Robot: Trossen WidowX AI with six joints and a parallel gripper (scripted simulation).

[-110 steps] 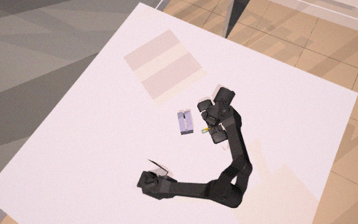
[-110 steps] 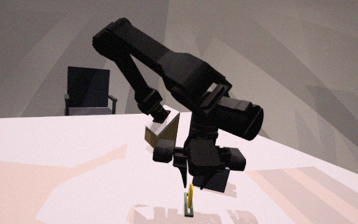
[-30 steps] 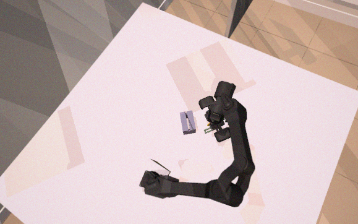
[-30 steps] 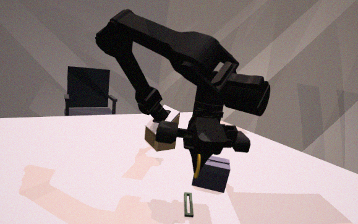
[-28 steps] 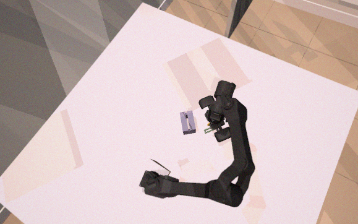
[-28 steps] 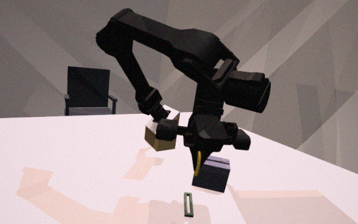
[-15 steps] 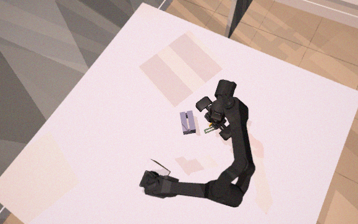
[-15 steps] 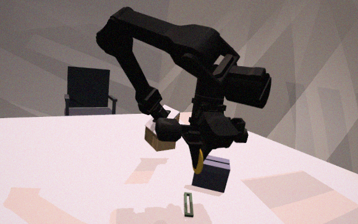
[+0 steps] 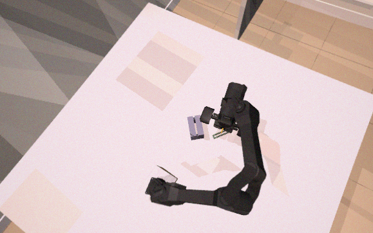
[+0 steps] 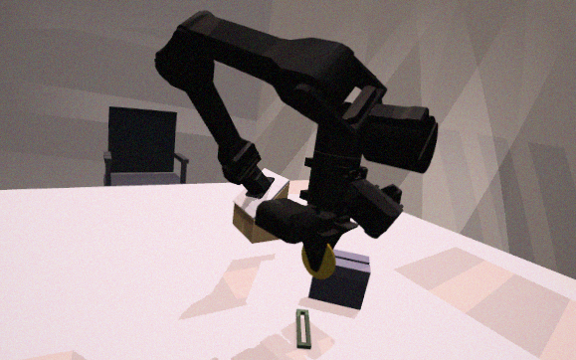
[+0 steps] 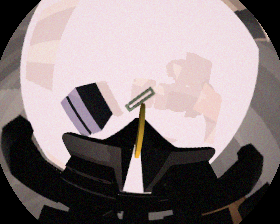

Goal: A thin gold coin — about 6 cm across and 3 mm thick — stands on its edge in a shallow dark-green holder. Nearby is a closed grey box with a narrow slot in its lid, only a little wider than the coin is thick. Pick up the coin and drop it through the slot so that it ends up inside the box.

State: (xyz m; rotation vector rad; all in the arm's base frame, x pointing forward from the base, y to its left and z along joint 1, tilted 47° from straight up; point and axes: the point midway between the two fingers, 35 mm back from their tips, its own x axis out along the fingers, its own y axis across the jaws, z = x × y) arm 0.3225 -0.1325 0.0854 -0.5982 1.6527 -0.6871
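The gold coin lies 2 cm above my gripper tip.
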